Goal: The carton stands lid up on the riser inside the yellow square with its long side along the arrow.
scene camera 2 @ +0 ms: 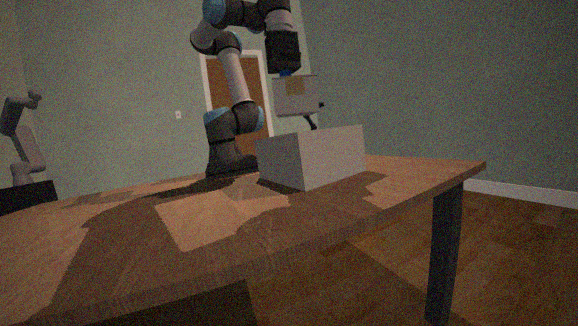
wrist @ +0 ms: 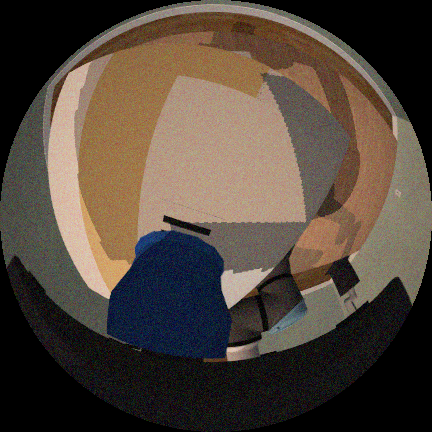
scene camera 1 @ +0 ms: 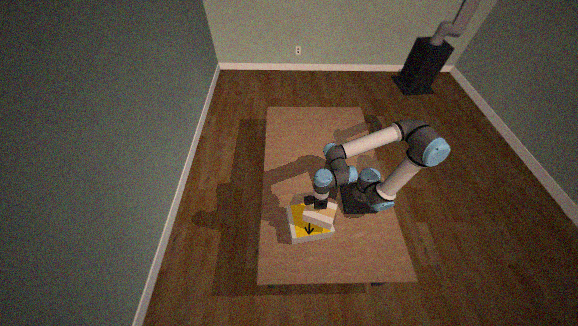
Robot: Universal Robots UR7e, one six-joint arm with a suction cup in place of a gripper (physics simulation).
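A white carton [scene camera 1: 320, 219] [scene camera 2: 300, 100] [wrist: 215, 155] with tan tape hangs level, its taped top up, from my suction gripper [scene camera 1: 320, 206] [scene camera 2: 285, 73] [wrist: 170, 295]. The blue cup is on the carton's top, near one edge. In scene camera 2 there is a gap between the carton and the white riser [scene camera 1: 313, 238] [scene camera 2: 332, 155]. In scene camera 1 the carton overlaps the right and back part of the yellow square [scene camera 1: 298, 216], and its near white side runs slantwise across the line of the black arrow [scene camera 1: 309, 229]. The arrow's tail is hidden.
The wooden table [scene camera 1: 345, 260] [scene camera 2: 425, 172] carries the riser and my arm's dark base [scene camera 1: 356, 200] [scene camera 2: 230, 162]. A grey arm on a black pedestal [scene camera 1: 425, 65] [scene camera 2: 30, 196] stands beyond the table. A small black arm [scene camera 2: 311, 121] shows behind the riser.
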